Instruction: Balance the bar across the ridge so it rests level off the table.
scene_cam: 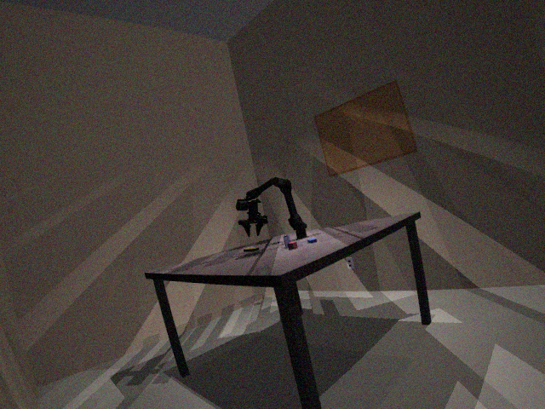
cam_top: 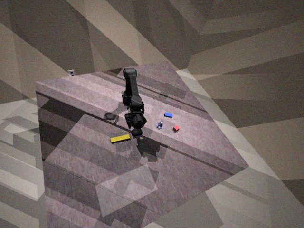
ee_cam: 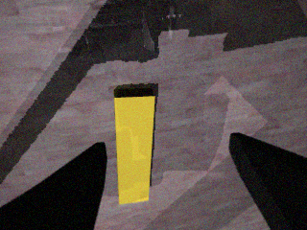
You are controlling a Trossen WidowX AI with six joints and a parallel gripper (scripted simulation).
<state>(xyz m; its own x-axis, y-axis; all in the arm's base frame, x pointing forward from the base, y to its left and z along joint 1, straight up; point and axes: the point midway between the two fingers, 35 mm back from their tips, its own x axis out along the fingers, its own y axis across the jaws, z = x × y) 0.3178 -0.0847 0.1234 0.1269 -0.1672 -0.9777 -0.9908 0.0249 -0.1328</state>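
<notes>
The yellow bar lies 20 mm behind my gripper tip, 70 mm to the right of it and 80 mm below it. From my gripper tip the other things lie so: small red block (60 mm ahead, 360 mm to the left, 70 mm below); blue block (80 mm behind, 370 mm to the left, 80 mm below).
</notes>
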